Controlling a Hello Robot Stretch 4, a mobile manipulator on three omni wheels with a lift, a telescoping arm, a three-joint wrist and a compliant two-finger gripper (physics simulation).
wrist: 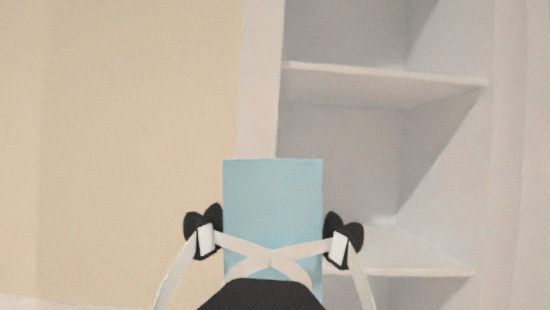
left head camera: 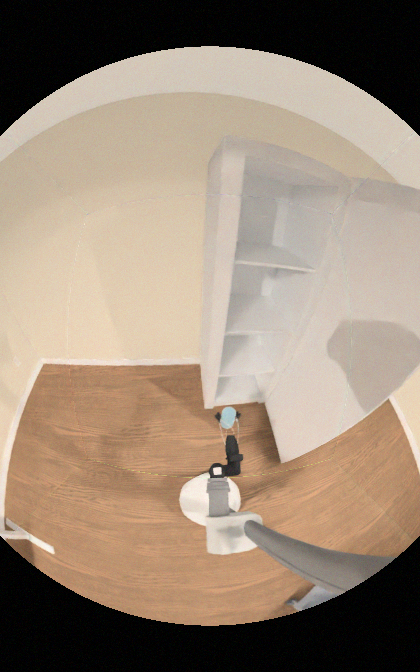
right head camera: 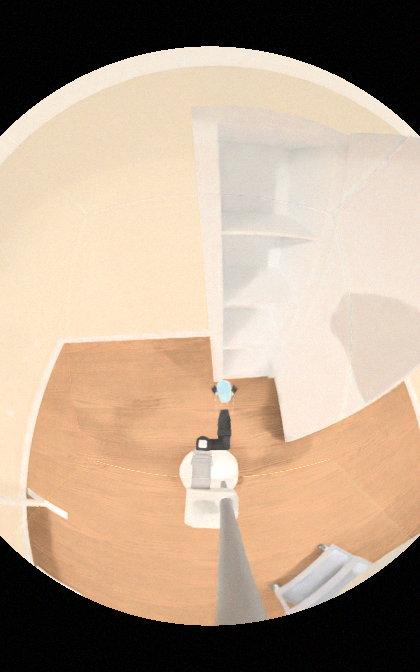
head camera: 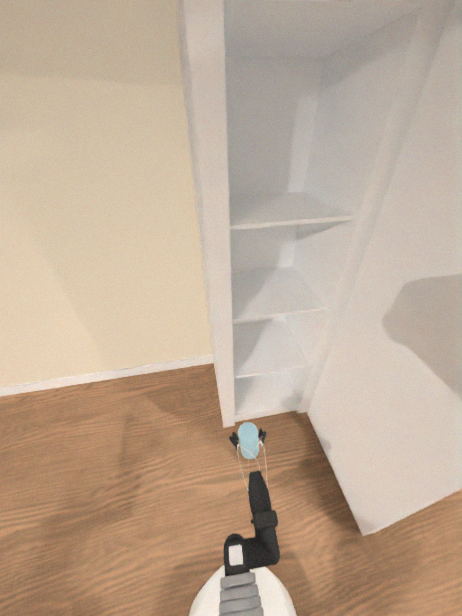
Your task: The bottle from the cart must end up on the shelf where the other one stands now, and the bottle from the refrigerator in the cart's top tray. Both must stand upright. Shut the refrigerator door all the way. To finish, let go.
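Places are measured from the robot's base along level axes (x back, y right, z up), in centimetres.
Pixels of known places: gripper, fingertip midpoint: (head camera: 246, 430).
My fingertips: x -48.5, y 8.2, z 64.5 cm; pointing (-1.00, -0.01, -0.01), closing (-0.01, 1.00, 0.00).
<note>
Behind a point stands the place of what it marks.
A plain light-blue bottle (head camera: 248, 446) {y 7.6, x -41.9, z 67.2 cm} (left head camera: 228, 419) (right head camera: 224, 393) (wrist: 272, 192) {y 8.2, x -41.9, z 68.1 cm} stands upright between the fingers of my gripper (head camera: 248, 438) {y 8.2, x -48.5, z 64.5 cm} (left head camera: 228, 416) (right head camera: 224, 389) (wrist: 272, 225) {y 8.2, x -48.5, z 64.5 cm}, which is shut on it. Both are outside the refrigerator (head camera: 205, 150) {y 1.3, x -81.3, z 148.9 cm} (left head camera: 220, 280) (right head camera: 207, 225) (wrist: 257, 75) {y 2.7, x -81.4, z 84.8 cm}, in front of its opening and near its left side wall. The refrigerator door (head camera: 400, 425) {y 58.5, x -39.6, z 73.7 cm} (left head camera: 380, 250) (right head camera: 370, 240) stands wide open on the right. No bottle shows on the visible parts of its shelves. The cart (left head camera: 315, 598) (right head camera: 317, 575) shows in part at the lower right; no bottle shows on it.
The refrigerator's upper shelf (head camera: 290, 223) {y 27.9, x -85.0, z 127.8 cm} (left head camera: 275, 265) (right head camera: 270, 235) (wrist: 385, 75) {y 28.2, x -85.2, z 87.3 cm} has more shelves below it. A beige wall (head camera: 100, 200) {y -49.8, x -134.3, z 128.1 cm} (wrist: 125, 125) {y -51.8, x -134.1, z 77.3 cm} is on the left. A white bar (left head camera: 37, 540) (right head camera: 50, 505) lies low at the far left. My mast (right head camera: 232, 560) rises behind the arm.
</note>
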